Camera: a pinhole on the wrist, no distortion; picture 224 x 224 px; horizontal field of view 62.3 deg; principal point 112.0 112.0 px. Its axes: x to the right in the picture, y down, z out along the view. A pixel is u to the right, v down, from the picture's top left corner.
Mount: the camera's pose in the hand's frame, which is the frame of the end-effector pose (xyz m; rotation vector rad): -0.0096 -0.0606 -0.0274 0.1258 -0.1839 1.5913
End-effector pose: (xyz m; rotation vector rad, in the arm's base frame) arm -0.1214 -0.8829 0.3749 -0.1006 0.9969 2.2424
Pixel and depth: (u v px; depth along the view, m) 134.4 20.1 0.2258
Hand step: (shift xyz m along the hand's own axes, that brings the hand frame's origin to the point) 0.0938 -0.0755 0.2036
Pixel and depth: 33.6 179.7 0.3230
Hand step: -0.1344 -0.2604 0.2579
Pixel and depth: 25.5 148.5 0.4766
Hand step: -0.1130 -0.3741 0.3927
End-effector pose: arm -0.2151 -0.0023 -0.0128 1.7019 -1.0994 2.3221
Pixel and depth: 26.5 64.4 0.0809
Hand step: 0.0095 -0.1126 0.0454
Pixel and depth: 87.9 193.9 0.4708
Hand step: -0.2317 -0.2174 0.4139
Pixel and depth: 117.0 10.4 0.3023
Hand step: 0.1454 -0.1080 0.2770
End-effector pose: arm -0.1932 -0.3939 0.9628 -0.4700 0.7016 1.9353
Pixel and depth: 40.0 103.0 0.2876
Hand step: -0.0021 -0.2261 0.2333
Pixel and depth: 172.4 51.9 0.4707
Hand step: 0.1223 0.0012 0.4698
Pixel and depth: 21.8 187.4 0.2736
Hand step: -0.1262 -0.2472 0.2105
